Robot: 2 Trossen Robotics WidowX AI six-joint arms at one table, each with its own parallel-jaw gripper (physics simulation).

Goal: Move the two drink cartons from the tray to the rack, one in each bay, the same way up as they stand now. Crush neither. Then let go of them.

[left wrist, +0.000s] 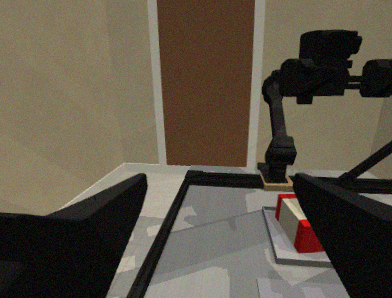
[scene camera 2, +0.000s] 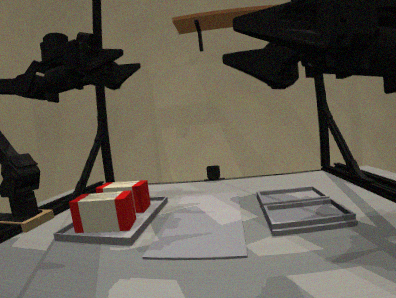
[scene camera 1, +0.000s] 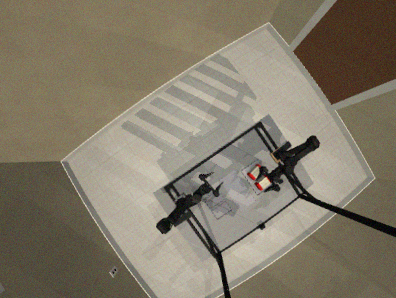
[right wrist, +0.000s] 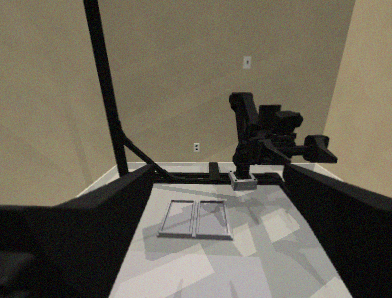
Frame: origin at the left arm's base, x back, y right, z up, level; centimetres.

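Where they show: left gripper, fingertip midpoint: (left wrist: 219,180) (scene camera 2: 226,45) (scene camera 1: 218,177) (right wrist: 313,161); right gripper, fingertip midpoint: (left wrist: 371,72) (scene camera 2: 132,59) (scene camera 1: 259,186) (right wrist: 217,169); left arm's base, origin of the base link: (scene camera 1: 182,201) (right wrist: 242,175); right arm's base, origin of the base link: (left wrist: 276,178) (scene camera 2: 25,215) (scene camera 1: 278,155).
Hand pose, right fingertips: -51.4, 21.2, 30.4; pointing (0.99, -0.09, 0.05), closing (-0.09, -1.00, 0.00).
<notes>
Each offset is from my right fingertips to the top centre of the thing, as dx, dy, dz. "spot": to the spot under its first point.
Two cream cartons with red ends, a nearer one (scene camera 2: 98,214) (scene camera 1: 263,183) and a farther one (scene camera 2: 120,187) (scene camera 1: 254,172), lie side by side on the grey tray @[-9.1, +5.5, -33.2] (scene camera 2: 95,239) (left wrist: 302,262). Part of one carton @[spot: -8.7, -3.3, -29.8] (left wrist: 290,220) shows in the left wrist view. The rack @[+31.6, +0.8, -32.8] (scene camera 2: 312,228) (right wrist: 195,236) has two empty bays side by side. My left gripper (scene camera 1: 212,183) (scene camera 2: 230,41) (left wrist: 219,180) (right wrist: 313,161) is open and empty, high above the table on the rack's side. My right gripper (scene camera 1: 267,181) (scene camera 2: 130,58) (right wrist: 217,169) is open and empty, high above the tray's side.
A thin pale sheet (scene camera 2: 200,245) (right wrist: 225,272) lies between tray and rack. Black frame rails (scene camera 1: 215,155) (left wrist: 160,240) edge the table. Black uprights (scene camera 2: 100,115) (right wrist: 102,75) stand at its side. A wooden shelf (scene camera 2: 210,19) is on the wall behind.
</notes>
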